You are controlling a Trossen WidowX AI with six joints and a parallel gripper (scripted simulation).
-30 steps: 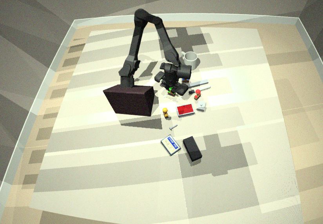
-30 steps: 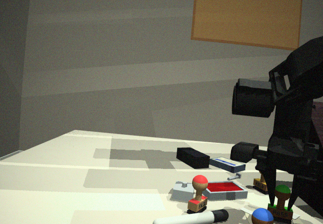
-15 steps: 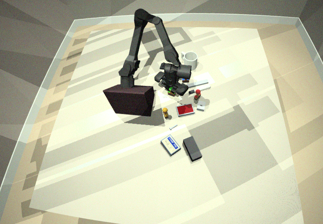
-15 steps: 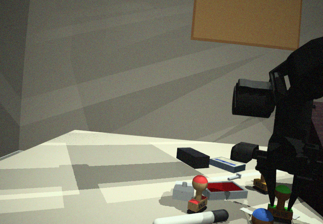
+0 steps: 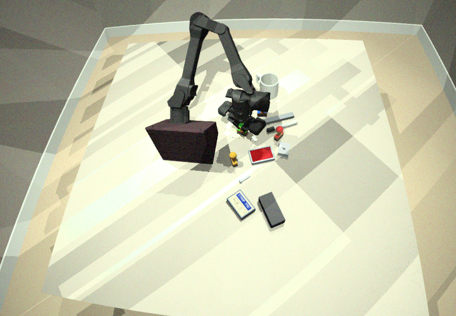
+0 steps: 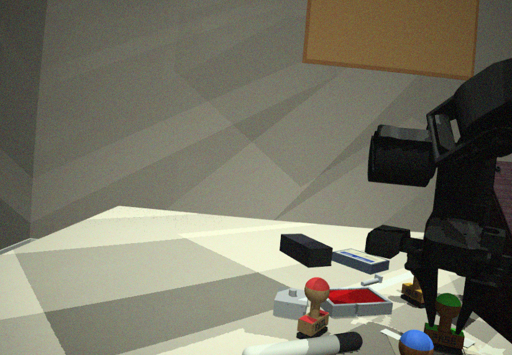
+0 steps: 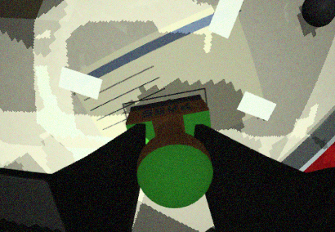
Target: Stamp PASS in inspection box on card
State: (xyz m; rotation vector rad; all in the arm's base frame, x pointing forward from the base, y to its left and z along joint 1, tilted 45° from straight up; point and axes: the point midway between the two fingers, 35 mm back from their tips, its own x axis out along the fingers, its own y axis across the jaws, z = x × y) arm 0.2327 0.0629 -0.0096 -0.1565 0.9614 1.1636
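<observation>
My gripper tip is now 1 cm short of the white card, 1 cm to the right of it and 3 cm above it. Round my gripper tip: green-knobbed stamp (right at my gripper tip); then cardboard cube (2 cm behind, 12 cm to the left); then blue-knobbed stamp (8 cm ahead, 10 cm to the left).
</observation>
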